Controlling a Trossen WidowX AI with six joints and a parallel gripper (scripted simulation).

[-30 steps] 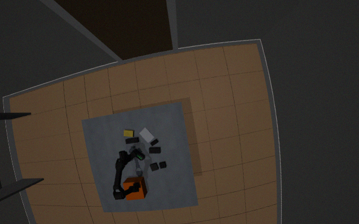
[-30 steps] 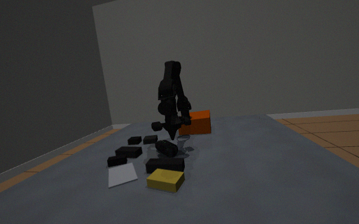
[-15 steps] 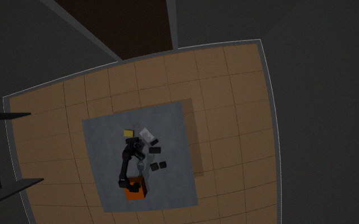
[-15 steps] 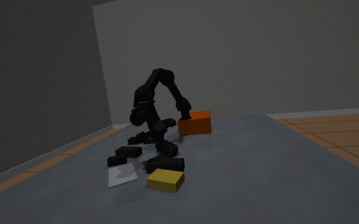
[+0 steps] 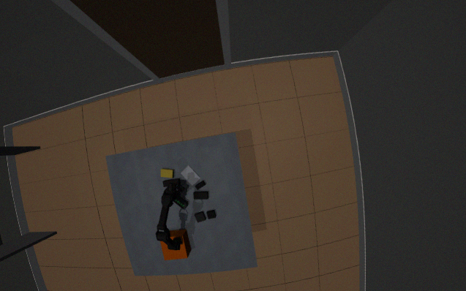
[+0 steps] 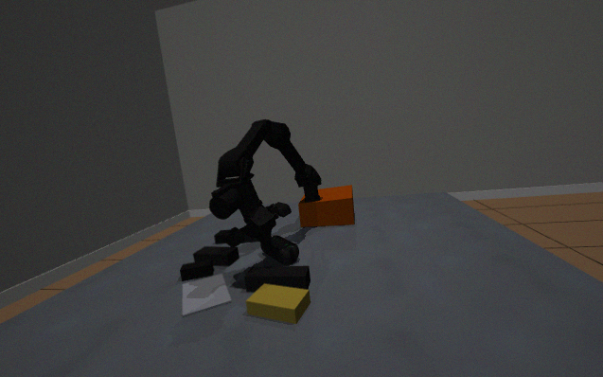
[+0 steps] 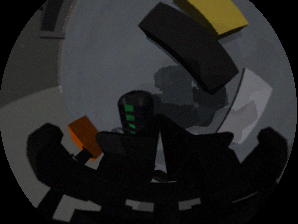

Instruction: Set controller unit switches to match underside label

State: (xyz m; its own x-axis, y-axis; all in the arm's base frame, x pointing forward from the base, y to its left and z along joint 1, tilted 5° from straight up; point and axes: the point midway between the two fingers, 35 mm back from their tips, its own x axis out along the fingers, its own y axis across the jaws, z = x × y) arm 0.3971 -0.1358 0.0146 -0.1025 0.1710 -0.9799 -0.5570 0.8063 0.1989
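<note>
The black module is 110 mm ahead of my gripper tip, 40 mm below it and 30 mm to the left of it. Round my gripper tip: yellow block: 200 mm ahead, 40 mm to the left, 40 mm below; then white plate: 150 mm to the right, 110 mm ahead, 50 mm below.
</note>
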